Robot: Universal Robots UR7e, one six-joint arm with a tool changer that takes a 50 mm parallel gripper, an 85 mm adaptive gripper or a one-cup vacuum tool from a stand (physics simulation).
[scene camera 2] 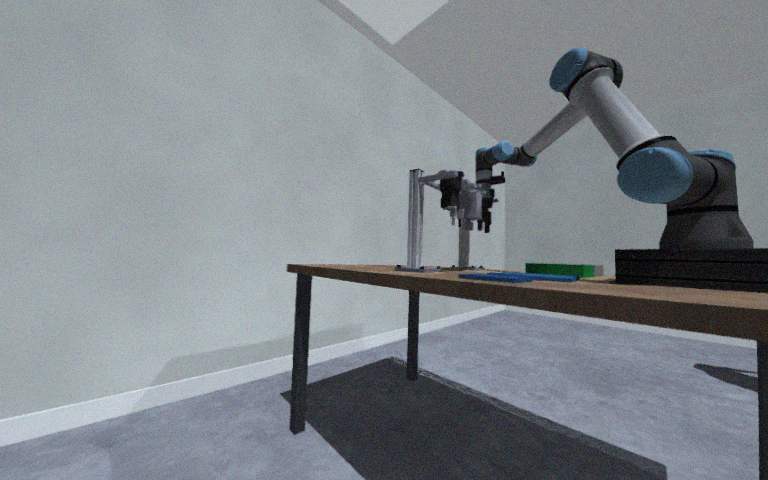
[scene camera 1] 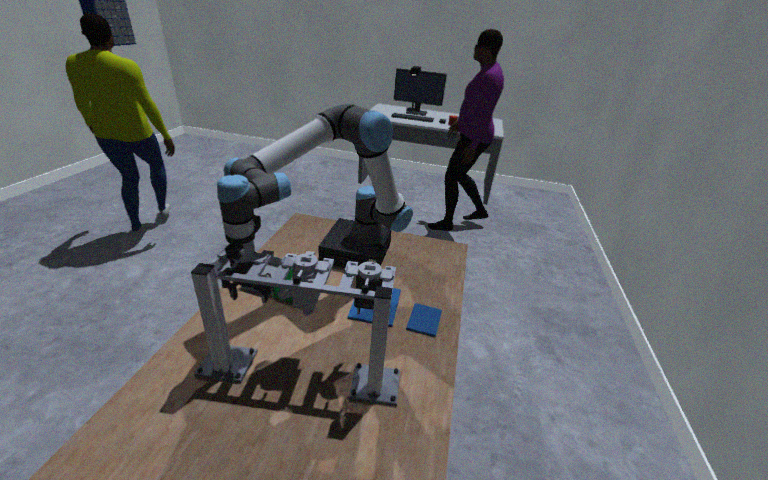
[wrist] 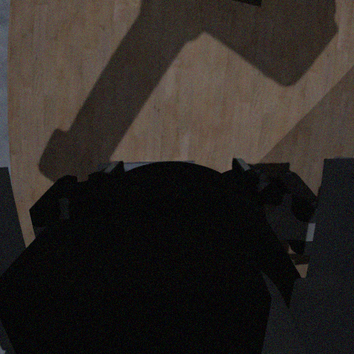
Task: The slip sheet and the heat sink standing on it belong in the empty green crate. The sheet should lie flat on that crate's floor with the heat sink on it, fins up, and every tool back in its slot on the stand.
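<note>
The green crate is mostly hidden behind the stand in scene camera 1 and shows its side in scene camera 2. My gripper hangs under the arm's wrist at the left slot of the stand. Its fingers are wide apart and it is open. Two other tools hang in the stand, a middle one and a right one. The heat sink cannot be made out. I cannot tell whether either flat blue piece is the slip sheet.
A larger blue piece and a smaller blue piece lie on the wooden table. The black robot base block stands beyond the stand. Two people are on the floor behind.
</note>
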